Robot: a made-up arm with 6 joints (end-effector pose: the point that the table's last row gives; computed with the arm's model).
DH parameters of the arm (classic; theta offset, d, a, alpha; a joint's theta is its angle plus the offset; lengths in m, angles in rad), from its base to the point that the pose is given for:
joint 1: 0 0.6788 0.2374 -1.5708
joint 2: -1.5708 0 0.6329 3.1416
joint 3: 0 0 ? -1.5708
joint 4: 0 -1.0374 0 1.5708
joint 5: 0 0 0 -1.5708
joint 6: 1.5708 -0.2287 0 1.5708
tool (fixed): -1.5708 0 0 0
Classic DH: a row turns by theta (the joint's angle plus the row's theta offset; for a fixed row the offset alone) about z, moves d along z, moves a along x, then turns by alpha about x.
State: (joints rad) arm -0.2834 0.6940 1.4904 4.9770 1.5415 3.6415
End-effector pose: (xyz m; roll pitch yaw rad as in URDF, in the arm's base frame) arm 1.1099 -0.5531 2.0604 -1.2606 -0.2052 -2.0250
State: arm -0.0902 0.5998 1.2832 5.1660 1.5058 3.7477
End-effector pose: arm 1.2273 -0.3170 2.0618 -1.4596 -0.3899 -1.9076
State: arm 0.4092 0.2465 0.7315 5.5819 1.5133 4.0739
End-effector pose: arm 1.1307 0.3298 2.0719 -1.8613 -0.7776 -1.6035
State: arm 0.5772 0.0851 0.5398 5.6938 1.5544 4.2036
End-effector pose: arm 0.9710 0.4806 2.0748 -1.9255 -0.8540 -1.5560
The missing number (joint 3, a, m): 0.1529
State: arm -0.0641 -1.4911 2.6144 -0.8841 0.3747 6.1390
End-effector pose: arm -0.9395 -0.0046 -0.4153 -1.5077 1.1124 -2.5117
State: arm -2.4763 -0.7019 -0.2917 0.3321 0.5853 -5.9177
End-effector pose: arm -0.6404 -0.5548 1.9016 -0.9024 -0.9465 -2.1631
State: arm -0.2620 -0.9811 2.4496 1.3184 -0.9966 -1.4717
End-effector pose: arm -1.3734 0.1758 0.5990 -2.8619 -0.0461 -2.4528
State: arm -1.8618 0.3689 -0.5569 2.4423 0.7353 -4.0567
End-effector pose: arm -0.2553 -1.1967 0.3259 2.9523 1.1227 -0.3733
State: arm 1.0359 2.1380 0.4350 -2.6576 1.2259 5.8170
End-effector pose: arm 0.3854 0.4539 -0.7613 0.4032 0.2273 -1.6395
